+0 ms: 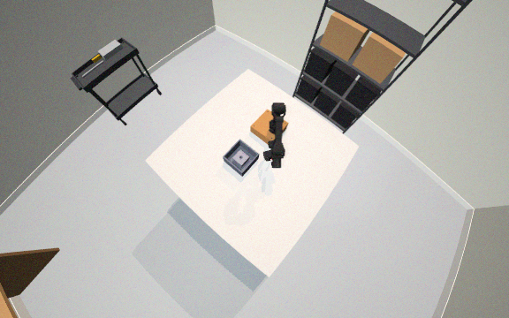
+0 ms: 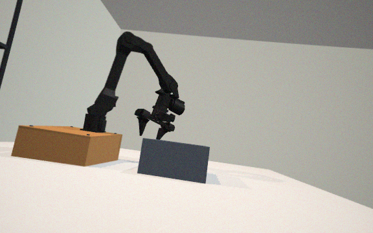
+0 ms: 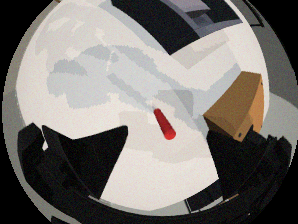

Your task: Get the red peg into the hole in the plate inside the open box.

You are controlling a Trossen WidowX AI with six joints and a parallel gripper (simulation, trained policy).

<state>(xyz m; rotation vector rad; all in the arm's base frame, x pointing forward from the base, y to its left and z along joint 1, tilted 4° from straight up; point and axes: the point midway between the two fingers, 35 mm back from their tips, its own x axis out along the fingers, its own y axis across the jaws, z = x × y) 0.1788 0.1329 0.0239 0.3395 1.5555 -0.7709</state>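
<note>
My gripper tip is now 1 cm past the red peg and 5 cm above it. The rest, counted from my gripper tip: light grey plate: 15 cm ahead, 17 cm to the right, 5 cm below; then dark grey box: 15 cm ahead, 17 cm to the right, 7 cm below.
</note>
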